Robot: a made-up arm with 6 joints.
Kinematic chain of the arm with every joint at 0, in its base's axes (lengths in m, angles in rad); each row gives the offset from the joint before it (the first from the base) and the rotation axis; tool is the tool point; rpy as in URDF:
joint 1: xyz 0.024 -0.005 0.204 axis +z
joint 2: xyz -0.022 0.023 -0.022 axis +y
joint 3: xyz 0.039 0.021 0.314 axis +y
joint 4: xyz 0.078 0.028 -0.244 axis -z
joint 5: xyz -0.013 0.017 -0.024 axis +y
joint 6: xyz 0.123 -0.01 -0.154 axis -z
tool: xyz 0.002 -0.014 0.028 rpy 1.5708 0 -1.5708
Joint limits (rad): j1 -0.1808..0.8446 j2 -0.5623..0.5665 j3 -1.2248..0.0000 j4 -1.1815..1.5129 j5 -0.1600..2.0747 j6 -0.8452..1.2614
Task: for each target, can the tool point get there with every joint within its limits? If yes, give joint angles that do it. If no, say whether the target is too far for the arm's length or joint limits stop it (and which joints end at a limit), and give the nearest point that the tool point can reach.
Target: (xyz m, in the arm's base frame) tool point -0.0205 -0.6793 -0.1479
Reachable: no: joint limits stop it (at a limit: joint 1, joint 2, joint 4, joint 6) | nearest point 0.1241 -0.1208 0.0873 | short by 0.623 m
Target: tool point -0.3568 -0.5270 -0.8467
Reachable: no: too far | nearest point -0.0170 0.0138 0.0137 | short by 1.072 m
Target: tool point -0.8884 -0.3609 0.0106
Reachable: no: too far | nearest point -0.1353 0.0310 0.1371 | short by 0.858 m
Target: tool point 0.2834 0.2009 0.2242
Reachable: yes | joints 0.2039 -0.0474 -0.8300 0.7098 1.4718 0.3077
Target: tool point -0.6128 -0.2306 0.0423
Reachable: no: joint limits stop it (at a limit: joint 1, joint 2, joint 3, joint 6) | nearest point -0.1334 0.0285 0.1338 | short by 0.553 m
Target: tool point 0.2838 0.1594 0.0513
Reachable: yes | joints 0.2538 0.4522 -0.8461 0.2900 1.2938 0.1652
